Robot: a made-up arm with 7 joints. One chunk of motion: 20 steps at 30 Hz.
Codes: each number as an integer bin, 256 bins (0 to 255) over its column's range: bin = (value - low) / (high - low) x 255, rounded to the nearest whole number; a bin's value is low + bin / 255 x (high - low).
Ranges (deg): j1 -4..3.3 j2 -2.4..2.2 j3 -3..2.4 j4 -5.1..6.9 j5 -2.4..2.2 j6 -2.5..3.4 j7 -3..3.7
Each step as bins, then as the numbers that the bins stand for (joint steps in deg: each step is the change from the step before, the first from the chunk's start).
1 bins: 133 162 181 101 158 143 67
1 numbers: -0.193 0.522 0.833 -0.347 0.450 0.809 -1.240
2 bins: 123 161 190 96 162 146 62
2 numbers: -0.479 0.504 1.024 -0.582 0.522 0.878 -1.371
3 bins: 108 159 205 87 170 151 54
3 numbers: -0.908 0.468 1.341 -1.006 0.667 0.994 -1.581
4 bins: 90 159 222 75 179 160 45
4 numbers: -1.424 0.468 1.701 -1.571 0.829 1.202 -1.818
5 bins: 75 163 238 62 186 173 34
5 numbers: -1.853 0.540 2.040 -2.182 0.955 1.503 -2.107
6 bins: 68 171 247 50 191 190 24
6 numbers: -2.053 0.685 2.231 -2.747 1.045 1.896 -2.369
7 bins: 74 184 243 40 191 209 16
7 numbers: -1.882 0.919 2.146 -3.218 1.045 2.336 -2.580
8 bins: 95 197 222 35 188 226 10
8 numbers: -1.280 1.154 1.701 -3.453 0.991 2.729 -2.737
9 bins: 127 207 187 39 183 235 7
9 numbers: -0.364 1.334 0.960 -3.265 0.901 2.937 -2.816
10 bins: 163 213 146 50 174 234 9
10 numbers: 0.666 1.442 0.092 -2.747 0.739 2.914 -2.764
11 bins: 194 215 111 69 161 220 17
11 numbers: 1.554 1.478 -0.649 -1.853 0.504 2.590 -2.553
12 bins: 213 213 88 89 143 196 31
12 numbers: 2.098 1.442 -1.136 -0.912 0.180 2.035 -2.185
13 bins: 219 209 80 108 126 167 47
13 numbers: 2.269 1.370 -1.306 -0.018 -0.127 1.364 -1.765
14 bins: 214 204 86 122 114 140 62
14 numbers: 2.126 1.280 -1.179 0.641 -0.344 0.739 -1.371
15 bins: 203 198 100 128 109 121 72
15 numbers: 1.811 1.172 -0.882 0.924 -0.434 0.300 -1.108
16 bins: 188 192 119 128 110 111 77
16 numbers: 1.382 1.064 -0.480 0.924 -0.416 0.068 -0.977
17 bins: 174 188 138 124 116 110 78
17 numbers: 0.981 0.991 -0.078 0.735 -0.307 0.045 -0.951
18 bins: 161 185 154 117 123 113 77
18 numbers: 0.609 0.937 0.261 0.406 -0.181 0.115 -0.977
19 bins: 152 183 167 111 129 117 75
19 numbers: 0.351 0.901 0.536 0.124 -0.073 0.207 -1.029
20 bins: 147 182 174 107 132 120 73
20 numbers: 0.208 0.883 0.685 -0.065 -0.019 0.276 -1.082
